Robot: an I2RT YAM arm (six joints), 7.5 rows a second.
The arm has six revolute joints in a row. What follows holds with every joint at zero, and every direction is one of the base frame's. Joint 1 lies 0.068 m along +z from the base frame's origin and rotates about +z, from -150 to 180 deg. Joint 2 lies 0.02 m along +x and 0.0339 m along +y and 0.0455 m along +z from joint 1 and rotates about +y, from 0 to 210 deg. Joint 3 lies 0.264 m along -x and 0.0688 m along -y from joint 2 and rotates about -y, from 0 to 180 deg. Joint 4 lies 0.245 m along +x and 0.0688 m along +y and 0.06 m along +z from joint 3 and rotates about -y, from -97 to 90 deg. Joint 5 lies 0.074 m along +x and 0.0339 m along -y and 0.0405 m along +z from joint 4 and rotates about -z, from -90 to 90 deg. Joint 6 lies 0.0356 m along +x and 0.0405 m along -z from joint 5 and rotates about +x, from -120 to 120 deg. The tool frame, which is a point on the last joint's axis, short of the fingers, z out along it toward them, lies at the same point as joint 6; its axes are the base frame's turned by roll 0, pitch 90 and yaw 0 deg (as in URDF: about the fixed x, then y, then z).
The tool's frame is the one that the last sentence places.
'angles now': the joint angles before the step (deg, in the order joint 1, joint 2, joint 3, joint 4, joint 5, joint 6). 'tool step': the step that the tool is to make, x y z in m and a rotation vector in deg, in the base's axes. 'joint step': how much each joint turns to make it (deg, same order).
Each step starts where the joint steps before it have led.
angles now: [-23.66, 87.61, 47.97, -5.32, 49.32, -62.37]
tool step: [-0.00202, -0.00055, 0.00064, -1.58, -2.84, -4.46]
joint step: [0.00, 0.00, -0.01, -0.39, 3.36, 4.68]
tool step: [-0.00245, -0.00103, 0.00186, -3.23, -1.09, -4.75]
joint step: [-0.02, 0.00, 0.00, 0.00, 5.12, 2.79]
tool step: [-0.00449, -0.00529, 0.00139, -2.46, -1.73, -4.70]
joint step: [-1.05, 0.00, 0.00, 0.00, 3.66, 3.00]
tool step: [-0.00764, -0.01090, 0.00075, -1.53, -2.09, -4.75]
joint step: [-2.41, 0.00, 0.00, -0.03, 1.98, 2.91]
